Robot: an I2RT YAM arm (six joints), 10 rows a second.
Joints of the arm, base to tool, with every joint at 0 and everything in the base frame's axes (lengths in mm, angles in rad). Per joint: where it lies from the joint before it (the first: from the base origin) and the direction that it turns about. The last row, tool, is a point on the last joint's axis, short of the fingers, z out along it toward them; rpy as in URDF.
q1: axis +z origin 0 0 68
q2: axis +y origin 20 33.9 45.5
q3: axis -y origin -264 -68.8 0
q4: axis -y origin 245 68.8 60
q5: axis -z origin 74 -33.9 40.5
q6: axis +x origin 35.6 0 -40.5
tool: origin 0 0 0 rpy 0 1.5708 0
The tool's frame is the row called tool.
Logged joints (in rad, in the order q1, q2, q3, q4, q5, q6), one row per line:
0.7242 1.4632 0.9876 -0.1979 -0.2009 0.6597
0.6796 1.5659 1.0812 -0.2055 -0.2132 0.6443
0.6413 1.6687 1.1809 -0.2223 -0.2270 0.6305
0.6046 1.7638 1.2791 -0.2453 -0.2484 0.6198
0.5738 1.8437 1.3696 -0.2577 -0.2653 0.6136
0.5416 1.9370 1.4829 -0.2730 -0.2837 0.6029
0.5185 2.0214 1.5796 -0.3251 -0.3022 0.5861
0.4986 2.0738 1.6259 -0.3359 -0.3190 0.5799
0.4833 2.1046 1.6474 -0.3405 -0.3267 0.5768
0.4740 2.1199 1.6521 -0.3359 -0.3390 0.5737
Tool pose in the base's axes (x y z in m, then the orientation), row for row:
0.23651 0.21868 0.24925 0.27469 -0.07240 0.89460 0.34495
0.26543 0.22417 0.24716 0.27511 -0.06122 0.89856 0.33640
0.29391 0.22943 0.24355 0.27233 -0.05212 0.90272 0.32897
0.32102 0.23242 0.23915 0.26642 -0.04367 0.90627 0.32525
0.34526 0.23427 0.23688 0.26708 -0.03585 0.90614 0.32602
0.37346 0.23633 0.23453 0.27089 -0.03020 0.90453 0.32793
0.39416 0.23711 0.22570 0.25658 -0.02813 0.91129 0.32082
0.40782 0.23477 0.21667 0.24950 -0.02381 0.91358 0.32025
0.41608 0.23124 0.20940 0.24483 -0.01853 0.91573 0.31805
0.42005 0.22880 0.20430 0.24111 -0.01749 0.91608 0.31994
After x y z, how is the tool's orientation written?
As a quaternion, w x y z.
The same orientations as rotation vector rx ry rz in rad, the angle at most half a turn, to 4 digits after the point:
-0.1946 2.4051 0.9274
-0.1646 2.4152 0.9042
-0.1403 2.4298 0.8855
-0.1179 2.4468 0.8781
-0.0968 2.4456 0.8799
-0.0813 2.4365 0.8833
-0.0763 2.4728 0.8705
-0.0648 2.4880 0.8722
-0.0506 2.4999 0.8683
-0.0478 2.5057 0.8751

